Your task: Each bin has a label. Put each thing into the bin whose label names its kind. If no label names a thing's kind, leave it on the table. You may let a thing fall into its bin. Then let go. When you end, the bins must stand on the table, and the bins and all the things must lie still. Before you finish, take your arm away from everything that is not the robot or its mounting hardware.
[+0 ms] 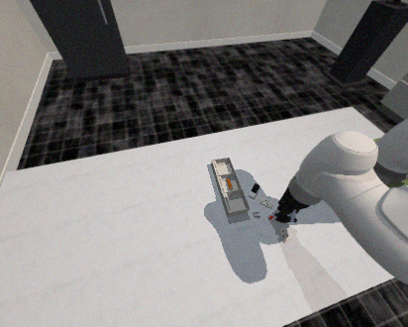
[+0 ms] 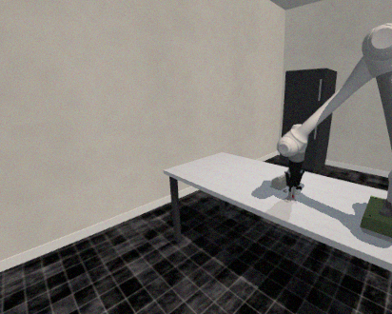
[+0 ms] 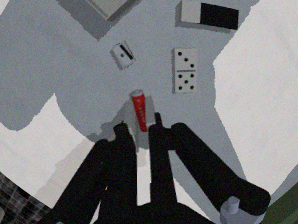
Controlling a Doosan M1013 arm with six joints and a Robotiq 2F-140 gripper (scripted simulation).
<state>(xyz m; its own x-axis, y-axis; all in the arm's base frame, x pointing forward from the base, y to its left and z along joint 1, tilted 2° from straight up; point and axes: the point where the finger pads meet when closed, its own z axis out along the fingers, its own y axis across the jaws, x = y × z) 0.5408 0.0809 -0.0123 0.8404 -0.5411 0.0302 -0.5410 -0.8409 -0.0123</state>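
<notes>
Now: hand 13 cm short of the grey bin tray, 18 cm to the left of it and 1 cm above it. The rest, counted from my hand: grey piece (6 cm ahead, 3 cm to the right, 3 cm below); red battery (3 cm below); small black piece (3 cm ahead, 13 cm to the right, 3 cm below).
</notes>
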